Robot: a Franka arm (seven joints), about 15 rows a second.
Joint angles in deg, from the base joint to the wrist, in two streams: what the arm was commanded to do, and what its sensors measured. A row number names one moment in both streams.
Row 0, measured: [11.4 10.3 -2.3 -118.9 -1.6 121.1 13.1]
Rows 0 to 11, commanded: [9.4 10.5 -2.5 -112.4 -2.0 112.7 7.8]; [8.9 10.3 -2.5 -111.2 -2.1 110.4 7.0]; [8.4 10.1 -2.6 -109.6 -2.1 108.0 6.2]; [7.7 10.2 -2.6 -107.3 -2.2 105.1 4.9]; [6.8 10.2 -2.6 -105.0 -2.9 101.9 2.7]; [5.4 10.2 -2.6 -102.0 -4.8 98.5 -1.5]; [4.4 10.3 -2.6 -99.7 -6.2 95.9 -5.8]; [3.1 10.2 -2.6 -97.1 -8.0 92.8 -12.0]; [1.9 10.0 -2.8 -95.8 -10.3 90.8 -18.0]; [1.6 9.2 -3.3 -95.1 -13.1 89.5 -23.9]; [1.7 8.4 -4.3 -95.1 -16.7 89.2 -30.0]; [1.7 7.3 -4.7 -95.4 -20.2 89.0 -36.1]
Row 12, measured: [1.7 8.9 -4.3 -95.6 -15.3 90.9 -26.7]
